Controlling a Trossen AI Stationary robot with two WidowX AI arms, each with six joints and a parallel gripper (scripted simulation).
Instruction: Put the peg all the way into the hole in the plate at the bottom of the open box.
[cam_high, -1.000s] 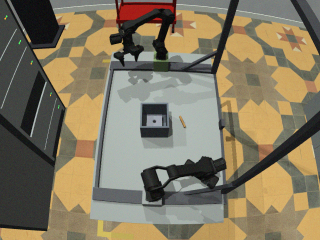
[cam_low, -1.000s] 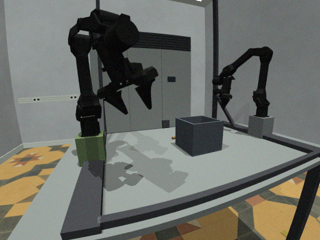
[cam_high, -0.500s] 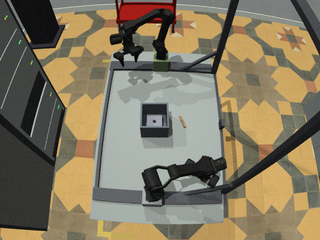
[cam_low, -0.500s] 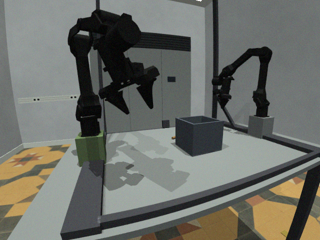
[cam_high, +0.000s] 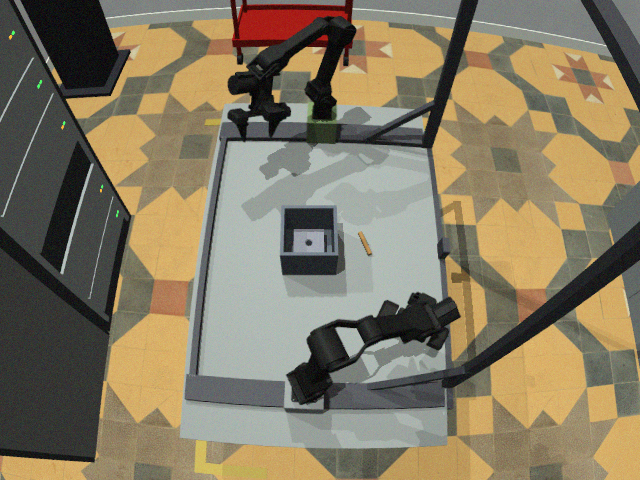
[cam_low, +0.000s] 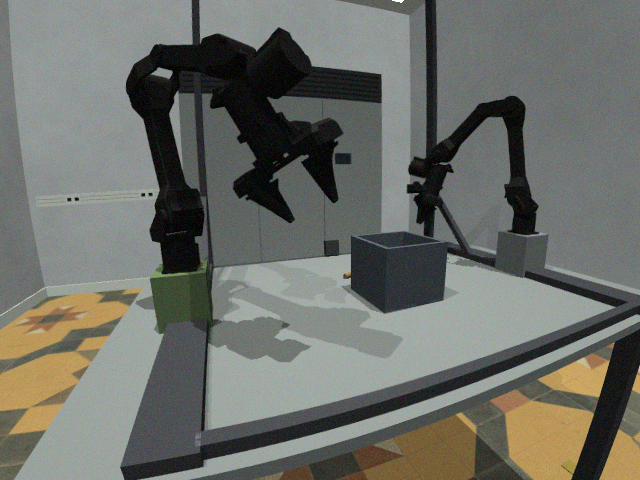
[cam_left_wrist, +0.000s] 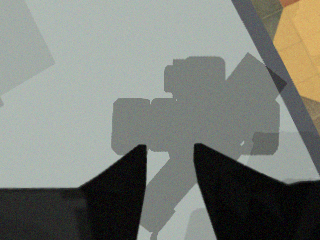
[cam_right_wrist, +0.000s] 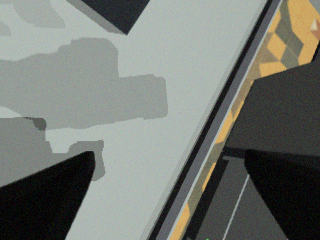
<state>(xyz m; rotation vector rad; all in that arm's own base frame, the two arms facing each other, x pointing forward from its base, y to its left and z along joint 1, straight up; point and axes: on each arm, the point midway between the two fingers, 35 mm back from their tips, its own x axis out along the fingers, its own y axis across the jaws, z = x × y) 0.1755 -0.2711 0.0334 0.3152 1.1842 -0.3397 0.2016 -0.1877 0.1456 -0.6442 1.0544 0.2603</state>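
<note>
My left hand is 300 mm to the left of the peg, 150 mm above it and 110 mm short of it. Round my left hand: light plate (280 mm ahead, 270 mm to the right, 110 mm below).
</note>
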